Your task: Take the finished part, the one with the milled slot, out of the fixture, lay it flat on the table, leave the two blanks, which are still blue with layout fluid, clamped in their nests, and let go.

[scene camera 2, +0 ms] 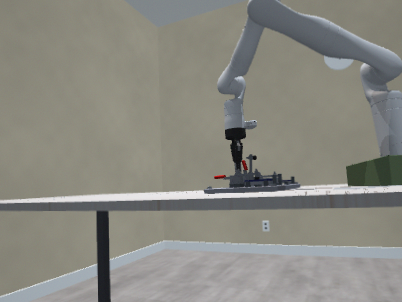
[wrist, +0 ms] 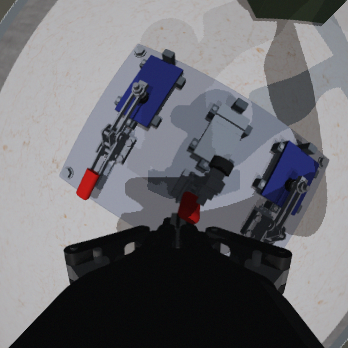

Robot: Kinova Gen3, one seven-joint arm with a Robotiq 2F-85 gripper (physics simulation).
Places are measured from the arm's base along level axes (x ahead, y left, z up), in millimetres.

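Pixels of known places: gripper, fingertip midpoint: (wrist: 177, 221); arm's base, origin of the base link: (scene camera 2: 398, 158).
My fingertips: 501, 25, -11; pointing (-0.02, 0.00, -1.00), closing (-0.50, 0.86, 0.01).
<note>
Ahead of a thing's pixels: the offset from my fingertips to its middle, as dx, dy, dz. Level surfaces: height alone.
The finished part @[-107, -3, -33] (wrist: 222, 140), bare grey, lies in the middle nest of the fixture plate (wrist: 100, 120) (scene camera 2: 215, 191). The middle clamp's arm is swung up, and its black pad (wrist: 221, 165) (scene camera 2: 254, 157) stands clear of the part. Its red handle @[-23, -3, +6] (wrist: 189, 207) (scene camera 2: 245, 165) is tilted up beside the fingertips. A blue blank @[-117, -113, -38] (wrist: 160, 80) at the upper left and another blue blank @[-112, +107, -36] (wrist: 289, 170) at the right sit in their nests under lowered clamps in the wrist view. My gripper (wrist: 177, 221) (scene camera 2: 237, 170) is shut and empty, close to the middle handle; contact cannot be told.
The left clamp's red handle @[+23, -113, -18] (wrist: 87, 184) sticks out near the plate's lower-left edge in the wrist view. The white speckled table @[dz -64] (wrist: 30, 200) (scene camera 2: 125, 196) surrounds the fixture. A dark green box (scene camera 2: 375, 171) (wrist: 300, 10) stands toward the arm's base.
</note>
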